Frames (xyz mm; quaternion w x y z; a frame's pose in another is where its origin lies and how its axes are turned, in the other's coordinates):
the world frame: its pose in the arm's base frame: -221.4 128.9 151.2 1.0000 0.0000 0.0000 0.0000
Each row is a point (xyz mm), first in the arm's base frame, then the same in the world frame.
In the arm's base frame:
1: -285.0 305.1 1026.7
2: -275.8 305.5 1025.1
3: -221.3 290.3 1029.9
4: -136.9 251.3 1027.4
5: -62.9 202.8 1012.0
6: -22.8 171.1 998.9
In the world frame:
1: -63.6 176.2 875.5
2: -54.4 176.6 873.9
3: 0.1 161.4 878.7
4: 84.5 122.4 876.2
5: 158.5 73.9 860.8
6: 198.6 42.2 847.7

